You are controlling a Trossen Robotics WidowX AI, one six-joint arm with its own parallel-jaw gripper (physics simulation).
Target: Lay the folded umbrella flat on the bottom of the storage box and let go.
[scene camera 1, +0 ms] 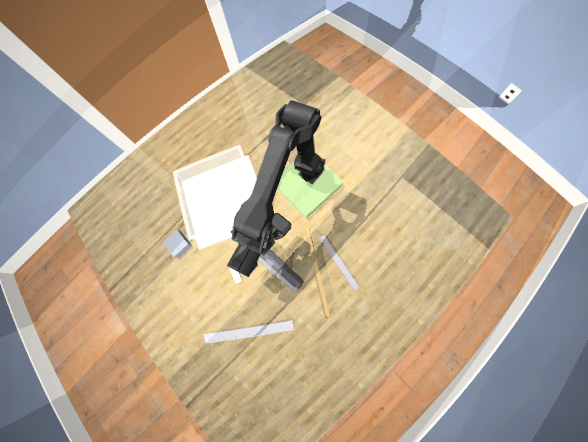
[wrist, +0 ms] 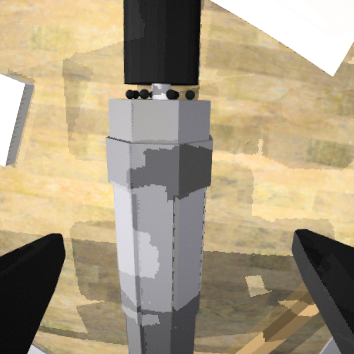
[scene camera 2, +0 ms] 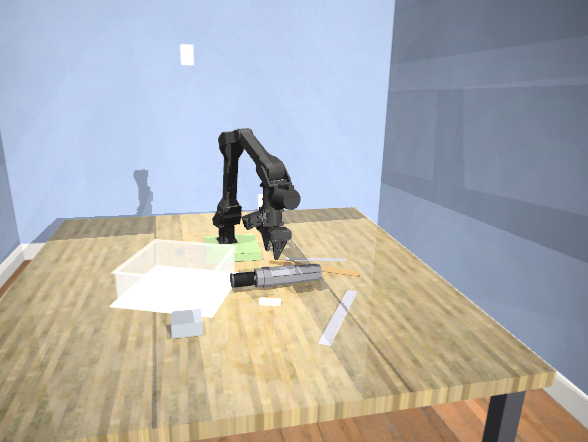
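The folded umbrella has a grey body and a black handle. It lies on the table beside the box, its handle end toward the box. The storage box is a white, open, see-through-walled box at the left in both scene views; its white bottom shows bare in part. My gripper is open and empty above the umbrella. In the wrist view the umbrella runs lengthwise between the two fingertips, apart from both. In scene camera 1 the arm hides the fingertips and the umbrella's handle.
A green slab lies under the arm's base. A grey block stands near the box. A wooden stick, a thin pale strip, a wider pale strip and a small white piece lie around the umbrella.
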